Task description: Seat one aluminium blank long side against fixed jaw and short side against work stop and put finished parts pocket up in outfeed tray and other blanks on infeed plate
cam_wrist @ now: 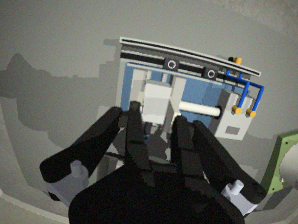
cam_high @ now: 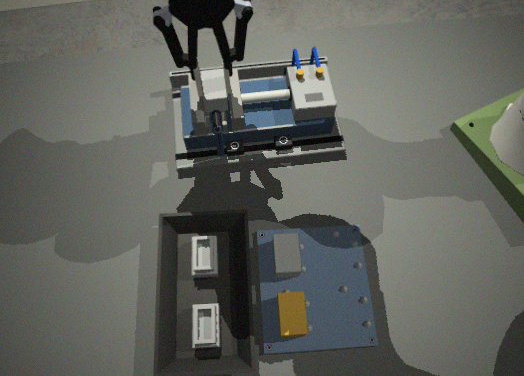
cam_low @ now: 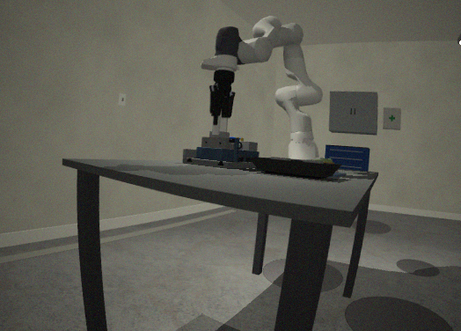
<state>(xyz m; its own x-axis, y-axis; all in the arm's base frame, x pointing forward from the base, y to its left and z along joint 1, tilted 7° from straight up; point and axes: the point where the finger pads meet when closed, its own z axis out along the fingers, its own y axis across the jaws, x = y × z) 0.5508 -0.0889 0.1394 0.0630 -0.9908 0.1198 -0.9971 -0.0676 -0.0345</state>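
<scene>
Now: hand 6 cm above the fixed jaw, 3 cm short of it and 1 cm to the right of it. From my hand the other things lie so: work stop (5 cm to the left, 5 cm below); then moving jaw (6 cm below, 3 cm behind); then vise (10 cm below, 7 cm behind).
</scene>
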